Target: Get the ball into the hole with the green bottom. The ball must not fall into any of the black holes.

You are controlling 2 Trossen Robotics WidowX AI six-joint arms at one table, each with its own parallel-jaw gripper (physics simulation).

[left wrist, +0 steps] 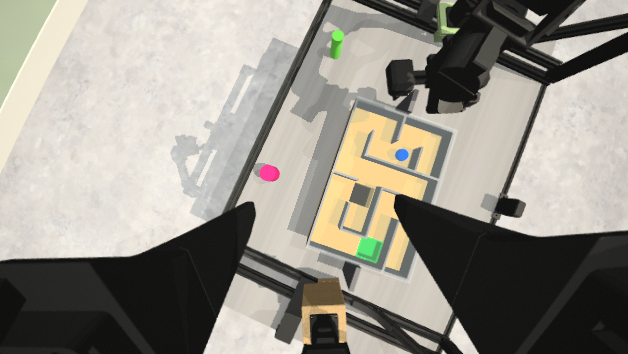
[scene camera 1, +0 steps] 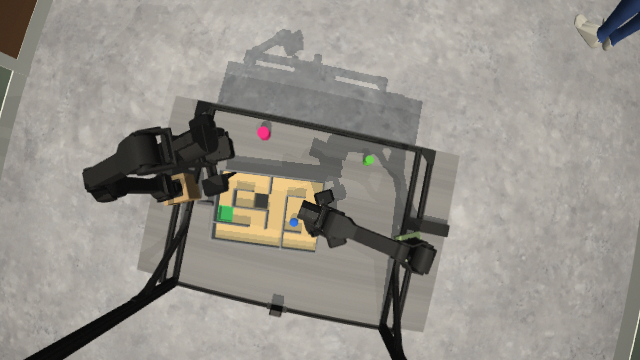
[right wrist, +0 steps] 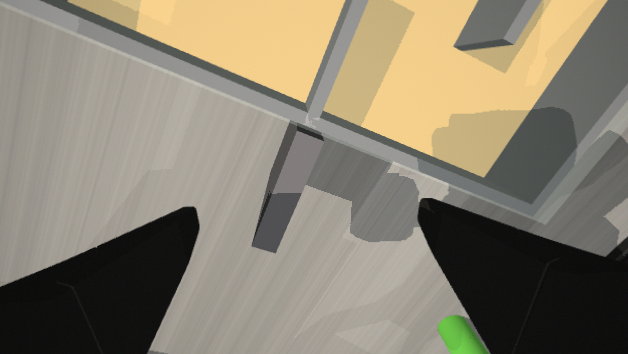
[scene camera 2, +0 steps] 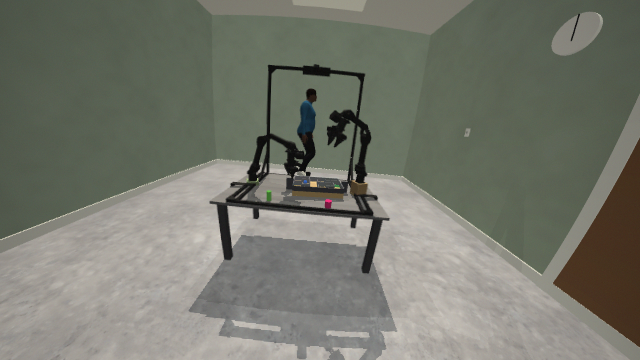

Scene:
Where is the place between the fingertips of my left gripper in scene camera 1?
At 231,156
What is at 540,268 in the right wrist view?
My right gripper.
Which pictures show the tan maze board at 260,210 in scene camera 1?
The left wrist view, scene camera 1, the right wrist view and scene camera 2: all of them.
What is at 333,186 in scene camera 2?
A tan maze board.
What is my right gripper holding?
Nothing.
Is my right gripper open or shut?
Open.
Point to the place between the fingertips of my left gripper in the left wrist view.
At 324,204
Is my left gripper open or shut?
Open.

